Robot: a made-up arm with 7 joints. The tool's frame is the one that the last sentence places.
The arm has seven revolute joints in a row. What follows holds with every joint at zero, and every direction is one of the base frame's. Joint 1 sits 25 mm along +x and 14 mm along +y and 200 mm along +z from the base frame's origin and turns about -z. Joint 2 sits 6 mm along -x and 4 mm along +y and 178 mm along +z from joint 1 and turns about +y. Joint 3 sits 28 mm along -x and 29 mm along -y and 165 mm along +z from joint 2 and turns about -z. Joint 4 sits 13 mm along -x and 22 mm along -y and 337 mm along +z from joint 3 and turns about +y. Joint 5 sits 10 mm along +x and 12 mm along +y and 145 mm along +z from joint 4 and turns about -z. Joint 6 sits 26 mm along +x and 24 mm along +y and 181 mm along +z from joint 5 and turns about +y. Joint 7 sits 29 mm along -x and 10 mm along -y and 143 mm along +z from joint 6 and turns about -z. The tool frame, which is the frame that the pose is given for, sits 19 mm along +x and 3 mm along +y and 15 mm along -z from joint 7; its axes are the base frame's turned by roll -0.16, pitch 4.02 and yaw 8.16 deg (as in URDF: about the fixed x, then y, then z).
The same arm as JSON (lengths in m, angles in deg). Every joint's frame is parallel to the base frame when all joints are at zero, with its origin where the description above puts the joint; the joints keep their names.
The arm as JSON. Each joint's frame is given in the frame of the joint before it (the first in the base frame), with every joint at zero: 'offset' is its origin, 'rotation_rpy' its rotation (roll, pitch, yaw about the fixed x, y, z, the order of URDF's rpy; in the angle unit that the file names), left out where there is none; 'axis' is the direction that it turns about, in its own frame. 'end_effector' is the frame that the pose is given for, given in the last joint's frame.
{"length_unit": "m", "angle_unit": "deg", "chain": [
  {"id": "joint 1", "offset": [0.025, 0.014, 0.2], "axis": [0.0, 0.0, -1.0]},
  {"id": "joint 2", "offset": [-0.006, 0.004, 0.178], "axis": [0.0, 1.0, 0.0]},
  {"id": "joint 3", "offset": [-0.028, -0.029, 0.165], "axis": [0.0, 0.0, -1.0]},
  {"id": "joint 4", "offset": [-0.013, -0.022, 0.337], "axis": [0.0, 1.0, 0.0]},
  {"id": "joint 5", "offset": [0.01, 0.012, 0.145], "axis": [0.0, 0.0, -1.0]},
  {"id": "joint 6", "offset": [0.026, 0.024, 0.181], "axis": [0.0, 1.0, 0.0]},
  {"id": "joint 7", "offset": [-0.029, -0.01, 0.143], "axis": [0.0, 0.0, -1.0]}
], "end_effector": {"offset": [0.019, 0.003, -0.015], "rotation_rpy": [-0.16, 4.02, 8.16]}}

